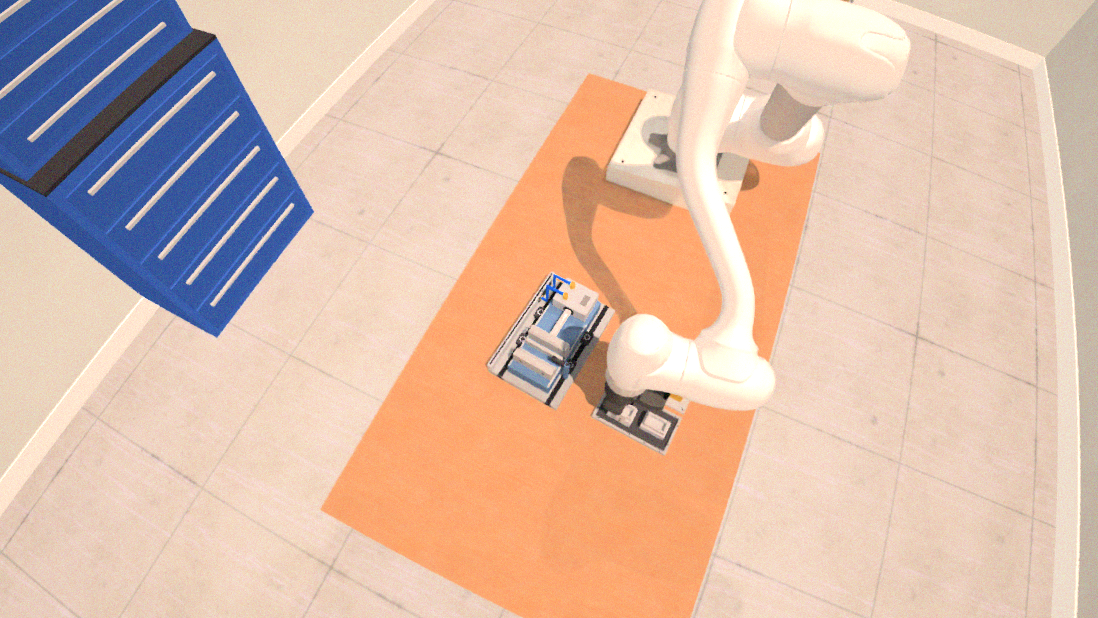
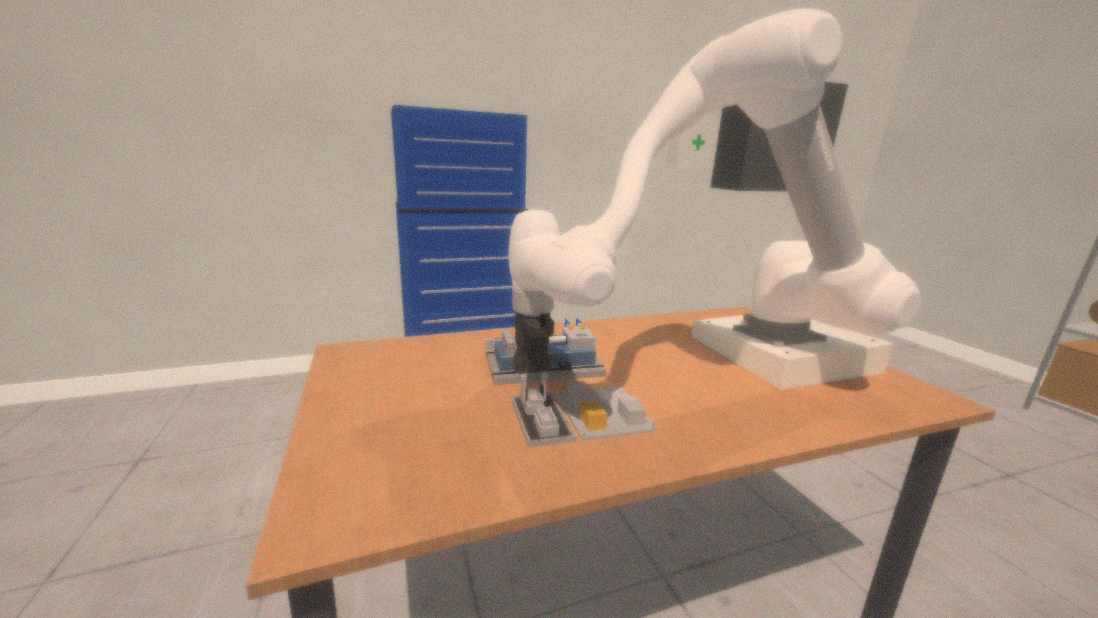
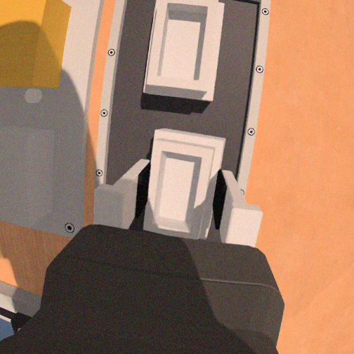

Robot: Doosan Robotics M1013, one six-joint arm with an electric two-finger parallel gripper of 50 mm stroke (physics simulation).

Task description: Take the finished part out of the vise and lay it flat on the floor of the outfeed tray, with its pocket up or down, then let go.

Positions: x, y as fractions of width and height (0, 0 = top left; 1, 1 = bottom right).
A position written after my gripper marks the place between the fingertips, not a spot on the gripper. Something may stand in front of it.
Observation:
I see my gripper (image 2: 0.49, 0.65).
My gripper is seen too in image 3 (image 3: 0.52, 0.52).

